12 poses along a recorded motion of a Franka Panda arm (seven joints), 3.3 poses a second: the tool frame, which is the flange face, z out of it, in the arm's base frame.
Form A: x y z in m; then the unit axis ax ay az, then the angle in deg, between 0 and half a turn.
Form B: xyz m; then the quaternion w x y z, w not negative. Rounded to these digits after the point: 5 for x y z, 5 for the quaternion.
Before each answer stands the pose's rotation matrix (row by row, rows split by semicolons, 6 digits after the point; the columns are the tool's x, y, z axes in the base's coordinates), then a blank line. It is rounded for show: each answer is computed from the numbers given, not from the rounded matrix.
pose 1, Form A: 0.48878, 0.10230, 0.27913, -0.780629, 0.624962, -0.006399, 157.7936
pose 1, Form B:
0.247736 -0.937123 0.245821; -0.941960 -0.173643 0.287333; -0.226581 -0.302736 -0.925750

0.48878, 0.10230, 0.27913, 0.19258, -0.76602, 0.61326, -0.00628
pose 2, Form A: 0.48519, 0.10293, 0.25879, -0.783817, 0.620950, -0.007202, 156.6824
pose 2, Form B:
0.260235 -0.930819 0.256618; -0.936521 -0.178659 0.301678; -0.234960 -0.318835 -0.918225

0.48519, 0.10293, 0.25879, 0.20208, -0.76765, 0.60814, -0.00705
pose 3, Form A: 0.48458, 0.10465, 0.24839, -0.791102, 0.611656, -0.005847, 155.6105
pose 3, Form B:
0.285075 -0.922169 0.261414; -0.926997 -0.195900 0.319842; -0.243737 -0.333509 -0.910694

0.48458, 0.10465, 0.24839, 0.21124, -0.77325, 0.59785, -0.00572
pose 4, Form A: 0.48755, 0.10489, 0.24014, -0.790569, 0.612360, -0.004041, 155.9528
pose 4, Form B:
0.282544 -0.924562 0.255642; -0.927856 -0.195786 0.317414; -0.243418 -0.326882 -0.913179

0.48755, 0.10489, 0.24014, 0.20831, -0.77323, 0.59893, -0.00395
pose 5, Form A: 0.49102, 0.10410, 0.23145, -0.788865, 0.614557, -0.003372, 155.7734
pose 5, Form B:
0.277880 -0.925525 0.257267; -0.928292 -0.189831 0.319746; -0.247095 -0.327670 -0.911908

0.49102, 0.10410, 0.23145, 0.20985, -0.77130, 0.60087, -0.00330
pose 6, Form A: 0.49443, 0.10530, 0.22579, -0.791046, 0.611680, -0.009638, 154.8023
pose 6, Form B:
0.287120 -0.917589 0.274941; -0.925795 -0.192141 0.325553; -0.245896 -0.348012 -0.904667

0.49443, 0.10530, 0.22579, 0.21812, -0.77200, 0.59695, -0.00941
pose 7, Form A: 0.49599, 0.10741, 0.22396, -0.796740, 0.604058, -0.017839, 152.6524
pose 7, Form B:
0.310407 -0.900571 0.304335; -0.916961 -0.199244 0.345665; -0.250659 -0.386360 -0.887635

0.49599, 0.10741, 0.22396, 0.23639, -0.77416, 0.58694, -0.01733
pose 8, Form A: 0.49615, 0.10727, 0.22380, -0.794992, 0.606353, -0.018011, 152.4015
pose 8, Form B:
0.305895 -0.900898 0.307915; -0.917586 -0.192723 0.347699; -0.253899 -0.388897 -0.885604

0.49615, 0.10727, 0.22380, 0.23852, -0.77205, 0.58885, -0.01749
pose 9, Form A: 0.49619, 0.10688, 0.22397, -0.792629, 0.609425, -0.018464, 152.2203
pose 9, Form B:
0.299365 -0.901817 0.311620; -0.919028 -0.184754 0.348215; -0.256453 -0.390631 -0.884104

0.49619, 0.10688, 0.22397, 0.24006, -0.76945, 0.59160, -0.01792
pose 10, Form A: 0.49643, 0.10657, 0.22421, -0.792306, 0.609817, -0.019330, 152.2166
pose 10, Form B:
0.298413 -0.901613 0.313119; -0.919634 -0.183833 0.347101; -0.255389 -0.391535 -0.884012

0.49643, 0.10657, 0.22421, 0.24009, -0.76913, 0.59198, -0.01876
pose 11, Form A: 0.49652, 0.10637, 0.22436, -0.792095, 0.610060, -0.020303, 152.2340
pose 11, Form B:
0.297729 -0.901353 0.314516; -0.920270 -0.183364 0.345661; -0.253891 -0.392353 -0.884081

0.49652, 0.10637, 0.22436, 0.23994, -0.76896, 0.59224, -0.01971
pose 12, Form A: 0.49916, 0.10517, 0.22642, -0.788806, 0.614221, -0.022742, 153.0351
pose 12, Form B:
0.285501 -0.906018 0.312443; -0.926642 -0.177764 0.331261; -0.244587 -0.384099 -0.890306

0.49916, 0.10517, 0.22642, 0.23315, -0.76707, 0.59729, -0.02212
